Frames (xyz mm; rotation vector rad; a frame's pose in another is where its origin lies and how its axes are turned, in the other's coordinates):
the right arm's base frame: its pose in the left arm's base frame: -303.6 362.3 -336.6 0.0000 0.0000 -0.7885
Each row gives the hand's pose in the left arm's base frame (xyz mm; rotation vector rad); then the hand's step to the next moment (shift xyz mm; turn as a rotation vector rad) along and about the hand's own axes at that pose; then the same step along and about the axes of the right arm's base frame.
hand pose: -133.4 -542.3 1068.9 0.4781 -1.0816 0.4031
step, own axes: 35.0 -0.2 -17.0 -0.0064 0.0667 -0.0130
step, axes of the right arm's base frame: 10.6 27.8 25.1 -0.0641 0.0234 0.0006
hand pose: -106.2 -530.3 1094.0 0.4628 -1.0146 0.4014
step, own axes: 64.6 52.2 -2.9 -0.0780 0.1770 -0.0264
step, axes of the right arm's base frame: -33.1 40.3 64.7 -0.1868 0.0299 -0.0481
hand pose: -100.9 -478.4 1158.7 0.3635 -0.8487 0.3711
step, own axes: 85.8 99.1 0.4 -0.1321 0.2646 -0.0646
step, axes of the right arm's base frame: -67.2 76.1 83.0 -0.2805 0.0559 -0.0992
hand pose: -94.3 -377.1 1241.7 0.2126 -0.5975 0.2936
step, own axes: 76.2 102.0 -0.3 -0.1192 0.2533 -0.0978
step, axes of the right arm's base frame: -60.6 97.4 55.3 -0.2595 0.0790 -0.1198
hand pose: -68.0 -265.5 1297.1 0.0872 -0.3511 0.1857
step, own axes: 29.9 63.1 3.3 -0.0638 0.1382 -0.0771
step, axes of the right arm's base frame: -37.1 56.8 16.9 -0.1373 0.0516 -0.0871
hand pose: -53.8 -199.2 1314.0 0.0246 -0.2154 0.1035
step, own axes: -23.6 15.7 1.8 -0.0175 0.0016 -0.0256
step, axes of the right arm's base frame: -27.0 -8.4 -3.1 -0.0088 -0.0078 -0.0287
